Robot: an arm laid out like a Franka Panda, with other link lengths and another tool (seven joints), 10 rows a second.
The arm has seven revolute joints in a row. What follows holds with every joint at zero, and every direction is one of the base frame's.
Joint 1 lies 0.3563 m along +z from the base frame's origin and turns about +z.
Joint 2 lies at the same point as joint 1 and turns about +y.
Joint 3 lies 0.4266 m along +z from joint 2 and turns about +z.
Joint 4 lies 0.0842 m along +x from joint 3 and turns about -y.
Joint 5 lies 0.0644 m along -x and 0.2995 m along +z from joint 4 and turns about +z.
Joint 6 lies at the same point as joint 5 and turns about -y.
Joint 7 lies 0.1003 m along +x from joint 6 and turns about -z.
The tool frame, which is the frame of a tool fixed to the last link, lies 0.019 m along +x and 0.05 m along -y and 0.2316 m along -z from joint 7; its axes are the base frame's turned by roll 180, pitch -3.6 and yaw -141.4 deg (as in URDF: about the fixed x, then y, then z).
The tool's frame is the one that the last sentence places.
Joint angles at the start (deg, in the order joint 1, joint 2, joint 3, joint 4, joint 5, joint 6, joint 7): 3.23, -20.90, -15.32, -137.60, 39.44, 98.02, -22.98
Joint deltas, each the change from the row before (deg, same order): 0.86, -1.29, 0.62, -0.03, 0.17, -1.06, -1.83; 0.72, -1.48, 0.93, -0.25, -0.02, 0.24, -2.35; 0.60, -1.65, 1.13, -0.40, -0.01, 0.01, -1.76; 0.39, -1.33, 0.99, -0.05, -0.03, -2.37, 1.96; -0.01, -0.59, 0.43, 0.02, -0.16, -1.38, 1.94; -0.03, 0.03, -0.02, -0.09, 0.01, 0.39, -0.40; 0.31, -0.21, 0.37, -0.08, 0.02, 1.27, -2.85; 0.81, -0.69, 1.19, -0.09, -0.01, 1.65, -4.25
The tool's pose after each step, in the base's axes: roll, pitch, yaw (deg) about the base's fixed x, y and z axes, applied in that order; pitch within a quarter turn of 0, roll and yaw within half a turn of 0; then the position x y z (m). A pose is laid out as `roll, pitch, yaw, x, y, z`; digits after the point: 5 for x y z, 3 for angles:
139.014, 21.831, -144.232, 0.29698, 0.04712, 0.47816
141.141, 24.262, -140.348, 0.29387, 0.05626, 0.48462
143.088, 26.123, -136.648, 0.28766, 0.06637, 0.49065
141.650, 24.989, -135.763, 0.27115, 0.07786, 0.49506
140.496, 23.610, -136.223, 0.26174, 0.08149, 0.49653
140.843, 23.911, -136.110, 0.26341, 0.08074, 0.49606
143.254, 26.048, -133.330, 0.26917, 0.08278, 0.49767
147.577, 28.953, -127.565, 0.27417, 0.09139, 0.50211

